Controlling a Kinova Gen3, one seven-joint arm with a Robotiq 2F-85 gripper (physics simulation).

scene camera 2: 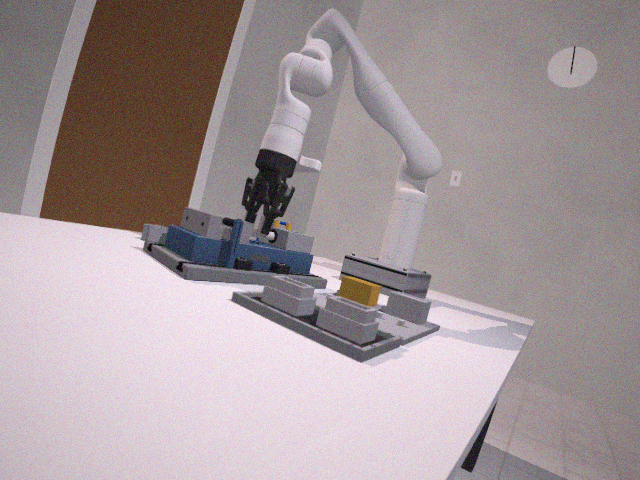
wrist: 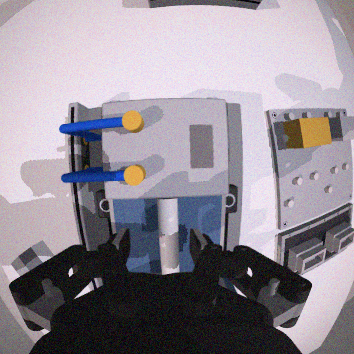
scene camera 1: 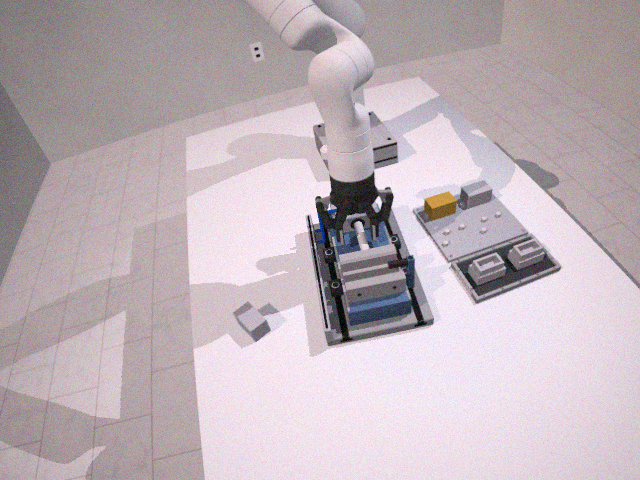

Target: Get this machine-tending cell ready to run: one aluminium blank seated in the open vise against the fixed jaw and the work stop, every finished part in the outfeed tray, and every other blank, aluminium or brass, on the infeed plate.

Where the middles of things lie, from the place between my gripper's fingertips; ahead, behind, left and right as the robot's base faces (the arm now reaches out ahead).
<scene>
Now: hand 50 mm above the dark base with rails (scene camera 1: 394, 313) and 20 mm short of it. Round my hand: outfeed tray (scene camera 2: 305, 325) (270 mm to the left, 100 mm ahead, 70 mm below); then infeed plate (scene camera 1: 461, 243) (250 mm to the left, 70 mm below, 50 mm behind); then brass blank (scene camera 2: 366, 293) (200 mm to the left, 90 mm behind, 50 mm below).
</scene>
